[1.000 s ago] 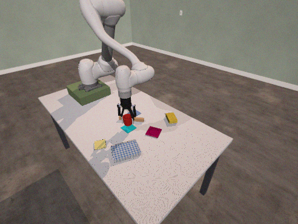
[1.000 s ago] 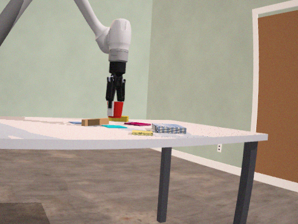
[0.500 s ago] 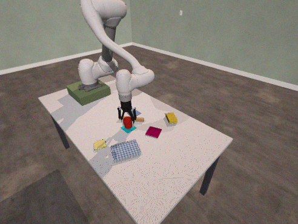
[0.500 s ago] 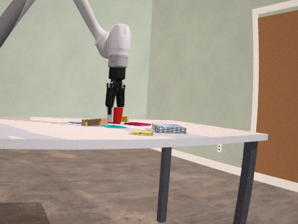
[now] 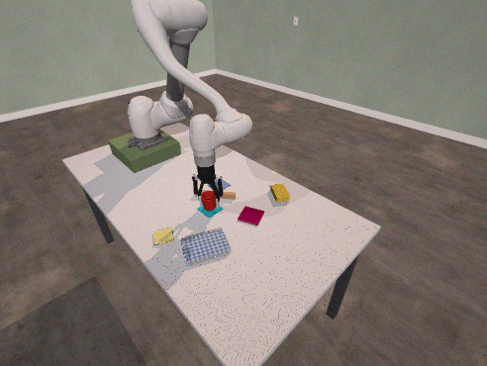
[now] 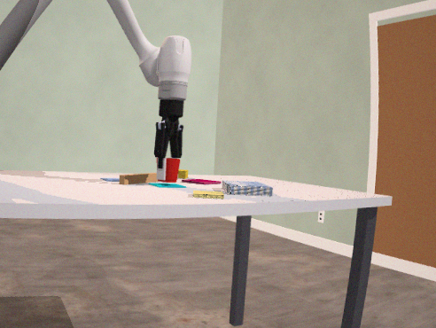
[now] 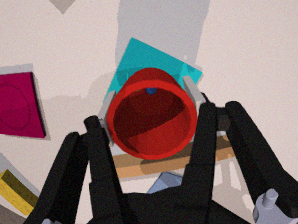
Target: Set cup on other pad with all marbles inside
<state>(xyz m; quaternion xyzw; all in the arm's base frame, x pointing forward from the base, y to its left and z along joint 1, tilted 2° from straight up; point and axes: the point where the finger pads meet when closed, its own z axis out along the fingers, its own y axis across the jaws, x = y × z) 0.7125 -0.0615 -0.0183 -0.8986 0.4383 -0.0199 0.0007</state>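
My hand is 60 mm above the teal pad. Also, from my hand: red cup: 20 mm below; then wooden rail: 60 mm behind, 80 mm to the left, 40 mm below; then blue marble: 10 mm to the right, 20 mm below.
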